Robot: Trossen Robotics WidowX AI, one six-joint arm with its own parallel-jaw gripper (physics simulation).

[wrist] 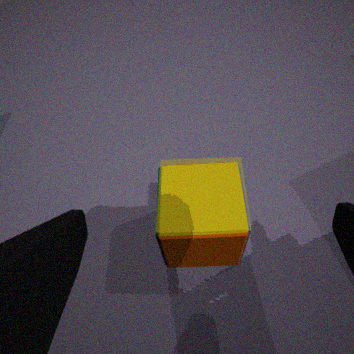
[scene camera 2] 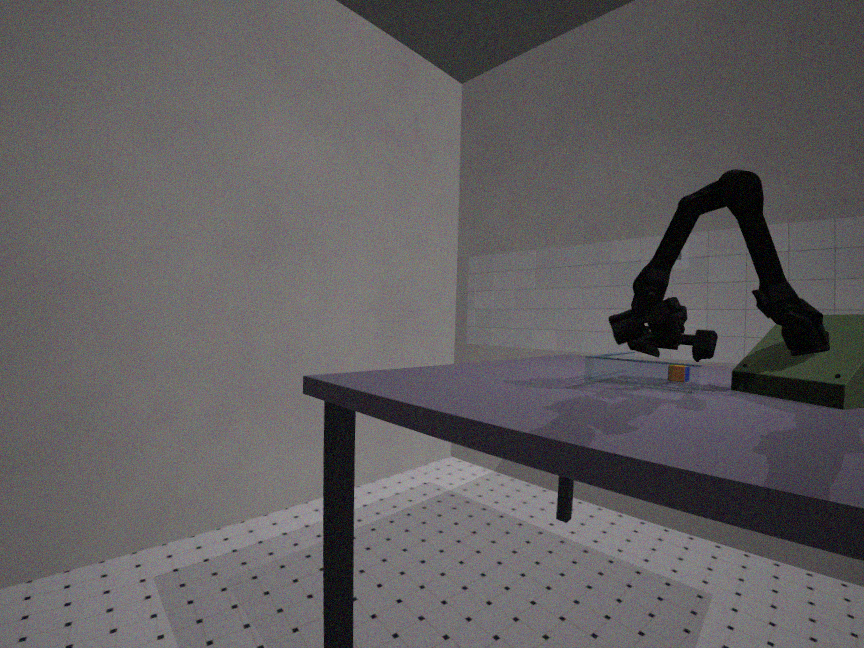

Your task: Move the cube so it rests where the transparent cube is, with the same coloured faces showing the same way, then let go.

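Seen in the pictures: gripper, fingertip midpoint: (wrist: 212, 219) (scene camera 2: 677, 357); arm's base, link origin: (scene camera 2: 809, 344).
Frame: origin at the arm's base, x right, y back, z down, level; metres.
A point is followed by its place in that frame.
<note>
The cube (scene camera 2: 677, 373) (wrist: 202, 200) stands flat on the table, with its yellow face up. In the wrist view an orange face shows on the near side, with thin green and blue edges left and right. The transparent cube (wrist: 200, 161) @[x 0.021, y -0.264, z 0.068 m] almost fully overlaps it, showing as a thin pale yellow strip along the far edge and a sliver at the right, with the same yellow on top. My gripper (scene camera 2: 673, 352) @[x -0.021, y -0.258, z 0.048 m] (wrist: 212, 219) @[x -0.021, y -0.258, z 0.048 m] is open and empty above the cube, its fingers wide apart on either side and not touching it.
The purple-grey table (scene camera 2: 418, 394) @[x -0.674, y -0.426, z 0.108 m] carries a green sloped block (scene camera 2: 840, 348) @[x -0.026, y 0.052, z 0.005 m] at the right, beside the arm's base. A low, see-through box with bluish edges (scene camera 2: 628, 360) @[x -0.215, y -0.286, z 0.050 m] shows around and left of the cube. Shadows fall across the table top.
</note>
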